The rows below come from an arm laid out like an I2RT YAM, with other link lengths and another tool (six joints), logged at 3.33 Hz.
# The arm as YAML. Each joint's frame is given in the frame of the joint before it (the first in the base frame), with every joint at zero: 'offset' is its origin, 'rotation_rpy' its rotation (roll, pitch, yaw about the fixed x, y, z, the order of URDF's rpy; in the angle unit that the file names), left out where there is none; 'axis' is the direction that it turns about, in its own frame. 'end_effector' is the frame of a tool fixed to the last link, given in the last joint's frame.
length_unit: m
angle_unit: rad
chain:
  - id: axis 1
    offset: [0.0, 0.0, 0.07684]
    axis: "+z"
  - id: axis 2
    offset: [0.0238, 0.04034, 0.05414]
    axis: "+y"
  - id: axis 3
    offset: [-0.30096, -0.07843, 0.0]
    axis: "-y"
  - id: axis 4
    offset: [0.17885, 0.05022, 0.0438]
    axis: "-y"
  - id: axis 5
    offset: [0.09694, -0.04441, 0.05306]
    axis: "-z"
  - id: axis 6
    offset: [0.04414, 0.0, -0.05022]
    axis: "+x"
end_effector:
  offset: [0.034, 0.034, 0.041]
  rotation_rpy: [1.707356, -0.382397, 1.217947]
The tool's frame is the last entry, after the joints.
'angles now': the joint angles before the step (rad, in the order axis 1, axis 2, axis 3, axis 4, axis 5, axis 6). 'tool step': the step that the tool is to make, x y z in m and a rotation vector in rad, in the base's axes. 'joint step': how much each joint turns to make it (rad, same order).
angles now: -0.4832 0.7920 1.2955 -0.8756 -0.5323 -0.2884
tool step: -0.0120 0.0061 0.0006 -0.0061 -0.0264 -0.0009
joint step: -0.0016 -0.0432 -0.0035 -0.0097 -0.0031 0.0072
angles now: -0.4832 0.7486 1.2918 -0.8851 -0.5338 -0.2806
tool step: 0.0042 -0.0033 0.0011 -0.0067 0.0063 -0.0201
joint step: -0.0006 0.0142 0.0075 0.0032 0.0214 -0.0020
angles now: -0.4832 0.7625 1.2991 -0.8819 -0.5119 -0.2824
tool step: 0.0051 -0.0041 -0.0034 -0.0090 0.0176 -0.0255
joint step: -0.0013 0.0113 -0.0083 0.0045 0.0283 -0.0077
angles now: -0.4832 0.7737 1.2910 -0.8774 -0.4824 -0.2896
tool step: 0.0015 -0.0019 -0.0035 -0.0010 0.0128 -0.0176
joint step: -0.0016 -0.0002 -0.0099 -0.0015 0.0174 -0.0008
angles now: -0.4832 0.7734 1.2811 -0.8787 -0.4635 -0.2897
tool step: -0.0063 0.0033 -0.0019 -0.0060 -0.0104 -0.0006
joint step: 0.0009 -0.0264 -0.0107 -0.0036 0.0016 0.0001
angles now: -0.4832 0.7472 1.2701 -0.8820 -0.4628 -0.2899
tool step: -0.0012 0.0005 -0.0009 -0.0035 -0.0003 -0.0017
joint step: -0.0018 -0.0052 -0.0028 -0.0019 0.0010 -0.0031
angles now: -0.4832 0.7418 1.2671 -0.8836 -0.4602 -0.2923
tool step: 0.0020 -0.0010 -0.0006 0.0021 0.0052 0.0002
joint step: 0.0009 0.0063 -0.0020 0.0026 0.0009 -0.0003
